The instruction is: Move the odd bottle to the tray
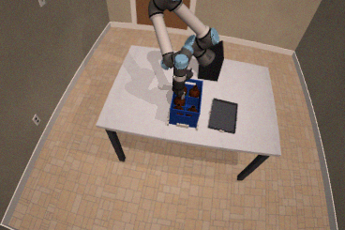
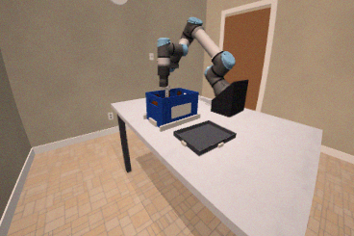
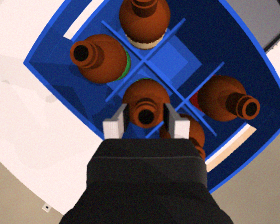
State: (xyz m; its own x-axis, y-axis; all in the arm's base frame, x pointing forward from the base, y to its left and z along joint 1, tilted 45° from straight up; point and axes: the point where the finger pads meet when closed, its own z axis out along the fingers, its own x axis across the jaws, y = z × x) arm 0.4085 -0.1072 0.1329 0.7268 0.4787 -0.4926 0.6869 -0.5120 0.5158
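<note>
My hand is 80 mm above the blue crate and 50 mm to the right of it. Round my hand: dark tray: 320 mm to the left, 150 mm below, 10 mm ahead; then bottle: 80 mm ahead, 70 mm below.
</note>
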